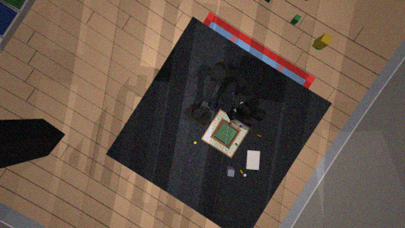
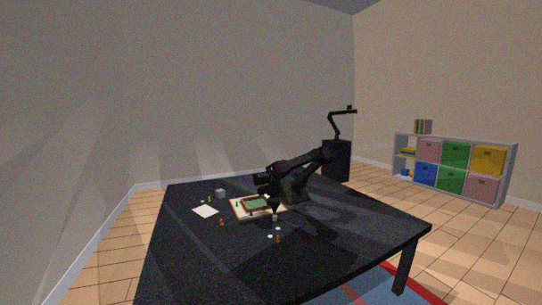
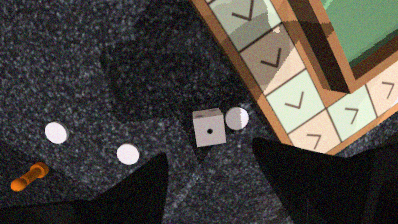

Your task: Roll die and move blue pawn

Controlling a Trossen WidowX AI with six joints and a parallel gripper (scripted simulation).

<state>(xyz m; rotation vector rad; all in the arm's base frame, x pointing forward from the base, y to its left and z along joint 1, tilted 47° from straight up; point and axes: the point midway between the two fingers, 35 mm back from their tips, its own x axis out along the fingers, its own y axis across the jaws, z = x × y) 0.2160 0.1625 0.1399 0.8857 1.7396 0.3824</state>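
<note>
My gripper tip is 50 mm above the white die. Also, from my gripper tip: green pawn: 170 mm ahead, 210 mm to the right, 30 mm below; blue pawn: 110 mm ahead, 70 mm to the right, 30 mm below; white block: 360 mm ahead, 230 mm to the right, 60 mm below.
</note>
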